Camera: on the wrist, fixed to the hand. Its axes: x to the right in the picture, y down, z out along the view.
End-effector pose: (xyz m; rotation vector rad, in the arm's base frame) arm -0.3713 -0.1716 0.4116 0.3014 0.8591 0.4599
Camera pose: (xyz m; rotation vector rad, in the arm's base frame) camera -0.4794 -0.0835 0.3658 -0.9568 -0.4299 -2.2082
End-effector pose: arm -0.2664 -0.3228 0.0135 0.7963 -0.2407 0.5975
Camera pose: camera -0.3074 -0.1841 -0.0116 0.4036 0.1632 -2.6095
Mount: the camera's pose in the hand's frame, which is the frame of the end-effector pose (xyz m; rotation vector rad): 0.0132 0.0848 -0.1191 0.1799 1.0182 2.9456
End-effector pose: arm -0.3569 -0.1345 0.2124 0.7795 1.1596 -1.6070
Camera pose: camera -0.2857 -0.0335 0.1331 1.7174 -0.4377 1.3028
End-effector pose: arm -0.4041 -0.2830 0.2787 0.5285 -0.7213 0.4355
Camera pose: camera -0.3814 -0.1437 0.2384 1.0150 -0.1667 -2.7766
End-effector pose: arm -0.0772 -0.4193 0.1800 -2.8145 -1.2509 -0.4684
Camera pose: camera -0.0381 -0.4844 0.3056 -0.8861 2.2128 -0.6833
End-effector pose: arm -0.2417 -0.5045 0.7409 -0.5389 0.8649 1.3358
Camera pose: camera -0.3514 -0.5729 0.6714 -0.4626 -1.0869 -1.2103
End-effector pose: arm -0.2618 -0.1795 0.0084 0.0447 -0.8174 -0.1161
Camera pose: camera -0.1586 -0.0975 -0.0563 -0.8523 0.7614 2.5102
